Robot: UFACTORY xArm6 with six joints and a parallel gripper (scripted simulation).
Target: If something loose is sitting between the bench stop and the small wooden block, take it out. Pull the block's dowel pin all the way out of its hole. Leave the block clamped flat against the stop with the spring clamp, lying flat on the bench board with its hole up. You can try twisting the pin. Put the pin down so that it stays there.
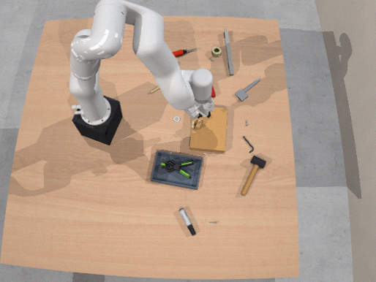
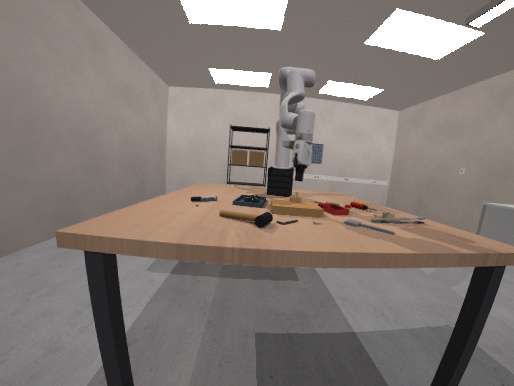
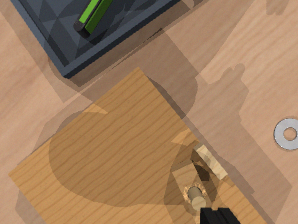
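My gripper is now 9 cm above the dowel pin. Round my hand: small wooden block (11 cm below); red tray (3 cm ahead, 17 cm to the left, 14 cm below); dark grey tray (12 cm behind, 19 cm to the right, 14 cm below).
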